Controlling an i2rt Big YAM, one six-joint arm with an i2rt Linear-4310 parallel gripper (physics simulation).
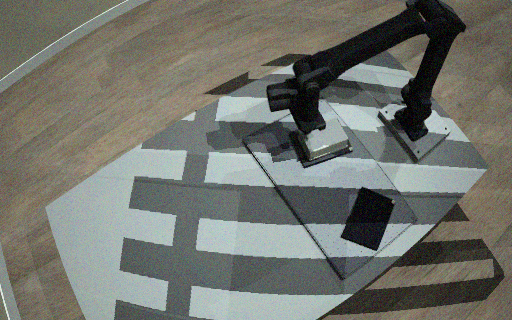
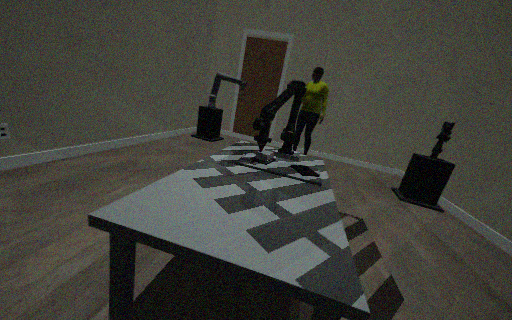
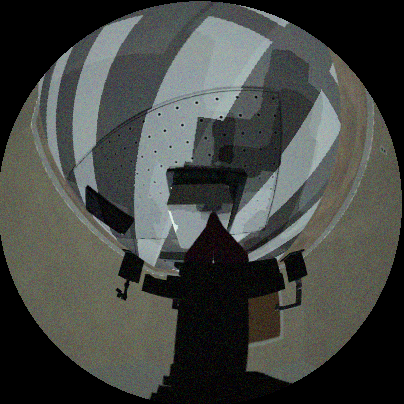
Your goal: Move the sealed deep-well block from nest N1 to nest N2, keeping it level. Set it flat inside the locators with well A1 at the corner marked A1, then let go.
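Where they show: gripper, fingertip midpoint: (image 1: 307, 133) (image 2: 260, 152) (image 3: 212, 215); arm's base, origin of the base link: (image 1: 411, 124) (image 2: 285, 152).
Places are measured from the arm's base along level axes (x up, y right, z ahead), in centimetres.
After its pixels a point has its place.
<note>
The sealed deep-well block (image 1: 329, 138) @[x 3.8, y 6.2, z 31.8 cm] (image 2: 264, 157) @[x 1.9, y 6.4, z 38.9 cm] (image 3: 199, 193) @[x 1.7, y 8.7, z 38.7 cm], grey with a pale top, sits in its dark nest N1 (image 1: 315, 160) @[x 0.3, y 4.0, z 37.5 cm] on the perforated plate (image 1: 318, 178) @[x -1.9, y -0.9, z 39.0 cm] (image 3: 169, 132) @[x -1.9, y 5.4, z 46.6 cm]. My gripper (image 1: 310, 127) @[x 4.2, y 10.3, z 37.0 cm] (image 2: 262, 148) @[x 4.2, y 10.3, z 37.0 cm] (image 3: 212, 215) @[x 4.2, y 10.3, z 37.0 cm] is shut, its fingers pressed into one point, with nothing between them. It stands upright just over the block's top near one edge. Nest N2 (image 1: 368, 217) @[x -0.7, y -19.2, z 32.1 cm] (image 2: 304, 170) @[x -0.7, y -19.8, z 33.8 cm] (image 3: 107, 212) @[x -0.7, y -17.1, z 32.8 cm] is a flat dark rectangle further along the plate, with a small pale mark (image 1: 392, 201) @[x -0.8, y -19.0, z 22.6 cm] at one corner.
The arm's base (image 1: 410, 111) @[x 12.7, y -1.4, z 6.4 cm] (image 2: 288, 143) @[x 8.1, y -0.9, z 2.9 cm] stands beside the plate on the table (image 2: 175, 203) @[x -3.2, y 16.1, z 109.9 cm]. Striped shadows cross the table top. A person in a yellow top (image 2: 315, 108), a second robot arm on a pedestal (image 2: 210, 120) and a door (image 2: 261, 82) are behind the table.
</note>
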